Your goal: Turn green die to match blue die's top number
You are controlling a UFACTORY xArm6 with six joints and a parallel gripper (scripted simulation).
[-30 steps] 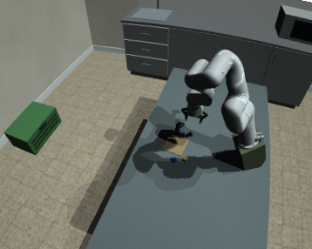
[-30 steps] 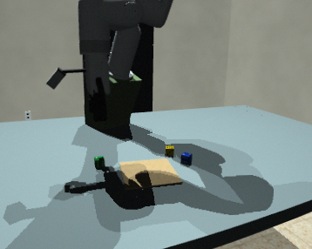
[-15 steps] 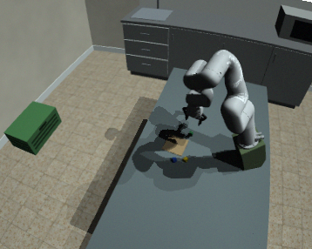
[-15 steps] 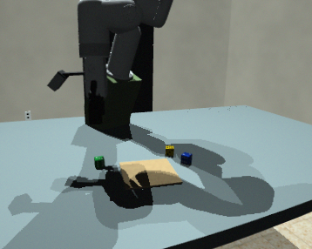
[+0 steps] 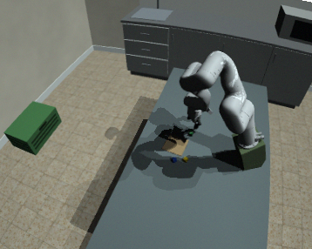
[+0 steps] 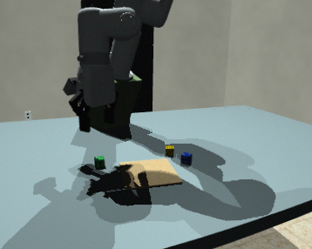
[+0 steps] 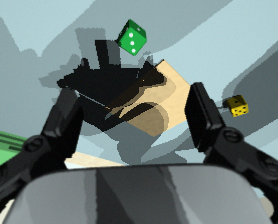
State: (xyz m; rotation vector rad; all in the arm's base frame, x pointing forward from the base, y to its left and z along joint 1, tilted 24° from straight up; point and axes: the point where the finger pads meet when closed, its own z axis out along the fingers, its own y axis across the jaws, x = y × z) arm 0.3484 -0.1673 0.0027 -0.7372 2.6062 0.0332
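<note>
Right now the green die is 11 cm below my hand. The rest, counted from my hand: yellow die 22 cm to the left, 11 cm below, 1 cm ahead; tan mat 12 cm below, 11 cm to the left, 9 cm ahead; blue die 24 cm to the left, 11 cm below, 8 cm ahead.
</note>
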